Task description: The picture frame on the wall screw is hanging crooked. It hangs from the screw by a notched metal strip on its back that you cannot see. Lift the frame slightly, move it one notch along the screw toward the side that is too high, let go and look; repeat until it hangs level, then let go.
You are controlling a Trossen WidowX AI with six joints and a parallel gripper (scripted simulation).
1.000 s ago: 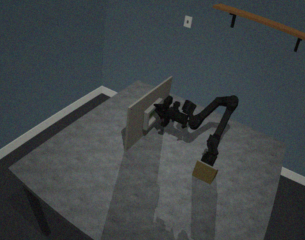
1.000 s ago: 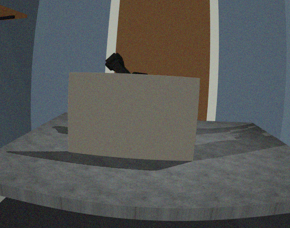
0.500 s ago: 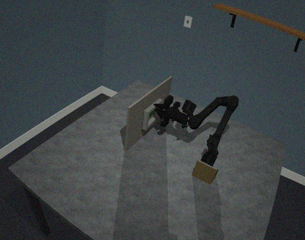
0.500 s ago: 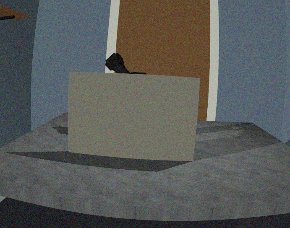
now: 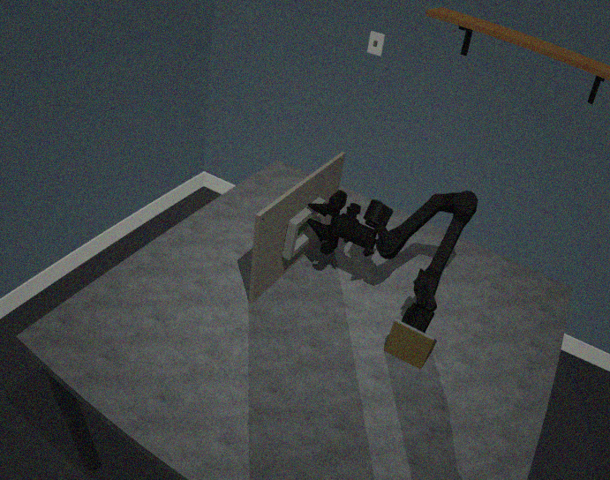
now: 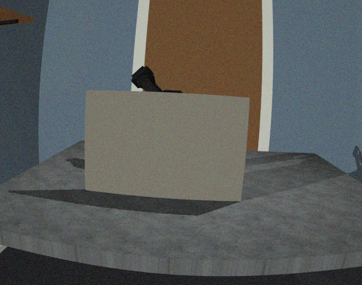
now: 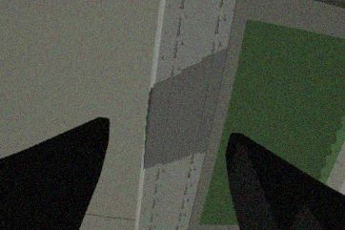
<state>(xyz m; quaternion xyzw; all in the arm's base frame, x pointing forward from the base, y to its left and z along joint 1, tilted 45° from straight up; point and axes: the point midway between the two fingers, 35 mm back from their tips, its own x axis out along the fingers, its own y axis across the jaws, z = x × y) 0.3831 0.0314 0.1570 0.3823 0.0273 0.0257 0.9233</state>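
Right now the picture frame is 50 mm below my gripper tip and 10 mm ahead of it. The rest, counted from my gripper tip: wall panel (60 mm below, 20 mm ahead, 10 mm to the right).
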